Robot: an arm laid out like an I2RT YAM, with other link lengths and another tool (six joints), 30 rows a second.
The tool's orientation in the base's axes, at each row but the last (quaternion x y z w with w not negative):
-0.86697, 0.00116, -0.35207, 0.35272
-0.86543, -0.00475, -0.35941, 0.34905
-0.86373, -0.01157, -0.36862, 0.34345
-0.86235, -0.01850, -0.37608, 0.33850
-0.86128, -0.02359, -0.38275, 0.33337
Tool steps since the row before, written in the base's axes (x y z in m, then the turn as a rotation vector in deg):
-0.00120, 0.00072, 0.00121, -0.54, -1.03, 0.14
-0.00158, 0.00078, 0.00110, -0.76, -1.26, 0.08
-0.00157, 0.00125, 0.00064, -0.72, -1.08, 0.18
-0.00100, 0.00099, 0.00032, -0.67, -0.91, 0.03
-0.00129, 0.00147, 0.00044, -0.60, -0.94, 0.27
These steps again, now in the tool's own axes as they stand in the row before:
-0.00035, -0.00158, -0.00090, -0.06, 0.55, -1.03
-0.00067, -0.00166, -0.00105, -0.21, 0.71, -1.28
-0.00102, -0.00176, -0.00055, -0.16, 0.52, -1.19
-0.00073, -0.00123, -0.00020, -0.26, 0.49, -0.98
-0.00093, -0.00177, -0.00017, -0.04, 0.40, -1.07

